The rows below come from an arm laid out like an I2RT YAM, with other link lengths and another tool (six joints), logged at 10 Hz.
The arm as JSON. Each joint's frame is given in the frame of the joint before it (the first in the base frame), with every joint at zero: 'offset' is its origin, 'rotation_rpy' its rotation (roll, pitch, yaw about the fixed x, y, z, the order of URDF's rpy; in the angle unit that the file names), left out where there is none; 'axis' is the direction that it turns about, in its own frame. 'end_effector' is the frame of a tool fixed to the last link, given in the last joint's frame.
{
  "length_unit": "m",
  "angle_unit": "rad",
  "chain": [
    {
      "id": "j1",
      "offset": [
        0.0,
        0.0,
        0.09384
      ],
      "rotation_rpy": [
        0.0,
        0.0,
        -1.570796
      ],
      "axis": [
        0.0,
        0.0,
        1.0
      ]
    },
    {
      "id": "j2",
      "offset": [
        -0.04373,
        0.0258,
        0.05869
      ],
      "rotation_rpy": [
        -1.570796,
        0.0,
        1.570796
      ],
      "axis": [
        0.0,
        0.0,
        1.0
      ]
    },
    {
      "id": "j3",
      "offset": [
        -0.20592,
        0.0,
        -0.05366
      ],
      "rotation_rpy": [
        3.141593,
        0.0,
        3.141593
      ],
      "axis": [
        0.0,
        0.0,
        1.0
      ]
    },
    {
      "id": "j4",
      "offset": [
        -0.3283,
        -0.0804,
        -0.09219
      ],
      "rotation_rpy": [
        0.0,
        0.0,
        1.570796
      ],
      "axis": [
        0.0,
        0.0,
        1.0
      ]
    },
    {
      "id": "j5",
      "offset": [
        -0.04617,
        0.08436,
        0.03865
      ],
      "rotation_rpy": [
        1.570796,
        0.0,
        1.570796
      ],
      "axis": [
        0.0,
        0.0,
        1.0
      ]
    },
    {
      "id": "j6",
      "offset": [
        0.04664,
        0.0,
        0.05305
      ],
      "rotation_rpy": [
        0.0,
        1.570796,
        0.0
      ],
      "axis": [
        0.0,
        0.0,
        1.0
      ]
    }
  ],
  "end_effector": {
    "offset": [
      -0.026,
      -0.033,
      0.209
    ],
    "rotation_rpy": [
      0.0,
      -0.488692,
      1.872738
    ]
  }
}
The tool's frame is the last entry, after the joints.
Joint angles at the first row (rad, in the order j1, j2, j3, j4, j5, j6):
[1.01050 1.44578 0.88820 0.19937 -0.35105 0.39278]
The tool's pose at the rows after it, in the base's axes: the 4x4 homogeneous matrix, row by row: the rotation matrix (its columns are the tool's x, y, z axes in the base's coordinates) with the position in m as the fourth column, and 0 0 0 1 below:
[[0.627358 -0.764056 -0.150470 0.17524], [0.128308 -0.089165 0.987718 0.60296], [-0.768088 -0.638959 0.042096 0.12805], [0 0 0 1]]
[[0.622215 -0.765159 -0.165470 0.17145], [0.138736 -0.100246 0.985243 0.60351], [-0.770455 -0.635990 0.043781 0.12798], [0 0 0 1]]
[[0.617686 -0.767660 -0.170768 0.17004], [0.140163 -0.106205 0.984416 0.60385], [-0.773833 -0.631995 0.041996 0.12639], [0 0 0 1]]
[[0.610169 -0.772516 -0.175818 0.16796], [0.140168 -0.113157 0.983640 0.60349], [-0.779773 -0.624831 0.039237 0.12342], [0 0 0 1]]
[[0.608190 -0.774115 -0.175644 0.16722], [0.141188 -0.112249 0.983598 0.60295], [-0.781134 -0.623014 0.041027 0.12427], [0 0 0 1]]
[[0.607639 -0.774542 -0.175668 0.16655], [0.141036 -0.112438 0.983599 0.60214], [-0.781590 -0.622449 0.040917 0.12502], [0 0 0 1]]
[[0.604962 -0.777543 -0.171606 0.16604], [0.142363 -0.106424 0.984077 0.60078], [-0.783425 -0.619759 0.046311 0.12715], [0 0 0 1]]
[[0.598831 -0.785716 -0.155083 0.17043], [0.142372 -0.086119 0.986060 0.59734], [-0.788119 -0.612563 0.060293 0.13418], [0 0 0 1]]
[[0.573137 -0.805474 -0.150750 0.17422], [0.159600 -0.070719 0.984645 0.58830], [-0.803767 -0.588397 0.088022 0.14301], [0 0 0 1]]
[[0.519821 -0.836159 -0.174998 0.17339], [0.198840 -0.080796 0.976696 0.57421], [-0.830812 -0.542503 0.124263 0.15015], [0 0 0 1]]
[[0.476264 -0.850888 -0.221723 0.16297], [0.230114 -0.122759 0.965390 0.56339], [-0.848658 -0.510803 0.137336 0.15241], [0 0 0 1]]
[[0.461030 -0.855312 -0.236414 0.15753], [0.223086 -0.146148 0.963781 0.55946], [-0.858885 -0.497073 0.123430 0.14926], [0 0 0 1]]
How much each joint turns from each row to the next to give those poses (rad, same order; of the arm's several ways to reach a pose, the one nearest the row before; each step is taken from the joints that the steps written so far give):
[-0.00266 -0.00385 -0.00159 0.00180 -0.01814 0.00213]
[-0.00001 0.00362 0.00273 -0.00100 -0.01580 -0.00176]
[0.00000 0.00550 0.00314 -0.00223 -0.00619 0.00061]
[0.00002 0.00411 -0.00066 -0.00239 -0.00690 0.00299]
[0.00024 -0.00514 -0.00343 -0.00073 -0.00074 0.00304]
[0.00021 -0.00632 -0.00323 -0.00346 -0.00003 0.00053]
[-0.00008 -0.01275 -0.00987 0.00188 0.00146 0.00761]
[-0.00924 -0.02560 -0.01372 0.00002 0.00103 0.01860]
[-0.02849 -0.04259 -0.03164 0.00288 -0.03846 0.03135]
[-0.04824 -0.04427 -0.04032 0.00174 -0.09565 0.03820]
[-0.02769 -0.02911 -0.02095 -0.02414 -0.08751 0.00573]
[-0.00284 -0.00935 0.00091 -0.03781 -0.01837 -0.00941]

